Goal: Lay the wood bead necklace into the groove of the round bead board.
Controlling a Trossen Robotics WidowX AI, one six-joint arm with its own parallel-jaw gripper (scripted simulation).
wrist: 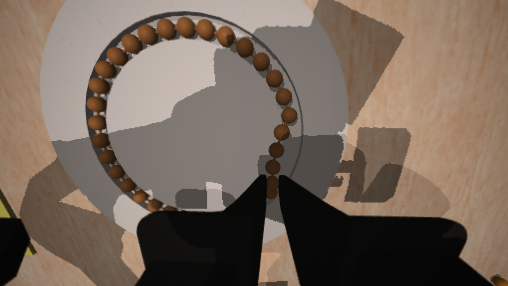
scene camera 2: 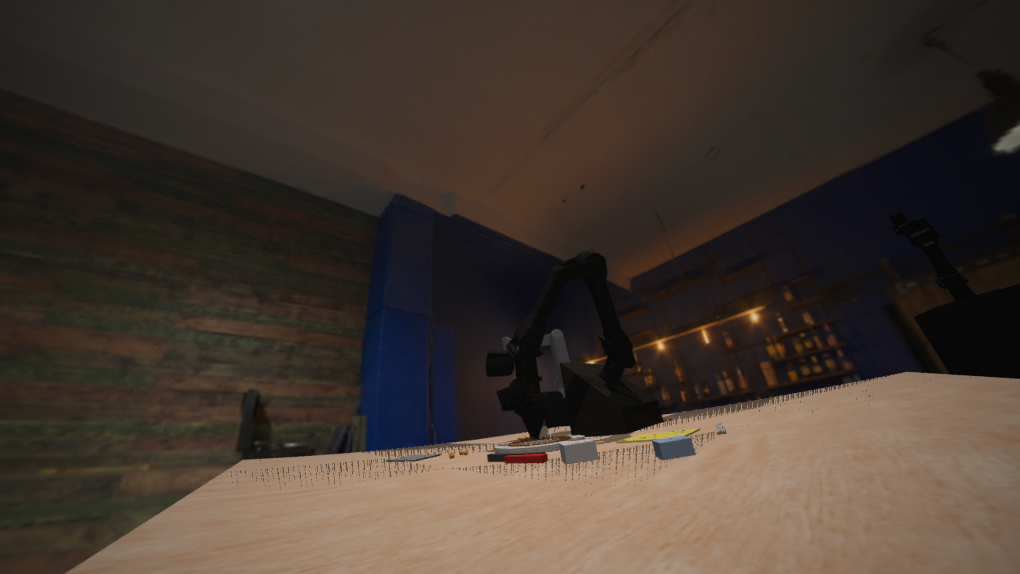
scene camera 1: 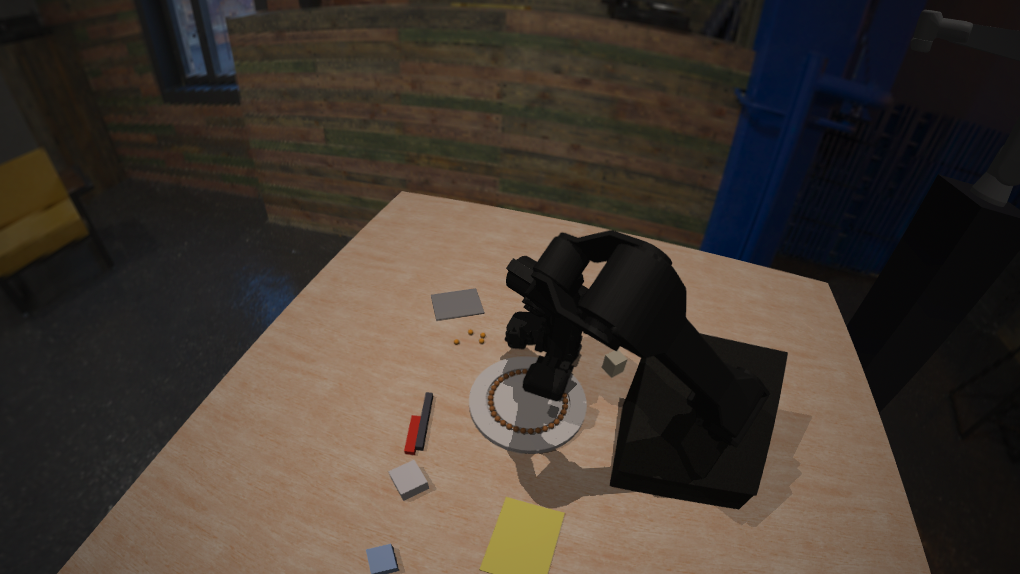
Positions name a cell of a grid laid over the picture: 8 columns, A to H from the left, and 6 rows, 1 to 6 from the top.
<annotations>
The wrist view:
gripper: E4
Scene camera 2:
gripper: E5
grey block: E5
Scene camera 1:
gripper: E4
grey block: D6
grey tile: D4
</annotations>
